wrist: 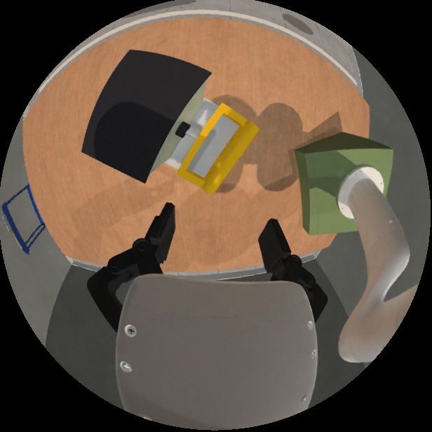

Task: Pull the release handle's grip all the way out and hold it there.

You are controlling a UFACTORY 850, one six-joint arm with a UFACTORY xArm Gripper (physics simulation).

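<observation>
The release handle is a yellow rectangular frame with a thick outer grip bar (234, 158), standing at the right side of a black-topped box (145, 107). A short dark plunger (183, 129) shows between the box and the yellow frame. A light grey base plate (214, 149) shows through and beside the frame. My gripper (221, 222) is open and empty, its two black fingers wide apart. In the view the fingers lie below the handle, apart from it. The far underside of the grip is hidden.
The box and handle stand on a wooden table (280, 60). A green block (325, 200) at the right carries the pale robot arm (382, 240). A blue frame (16, 240) stands on the floor beyond the table's left edge.
</observation>
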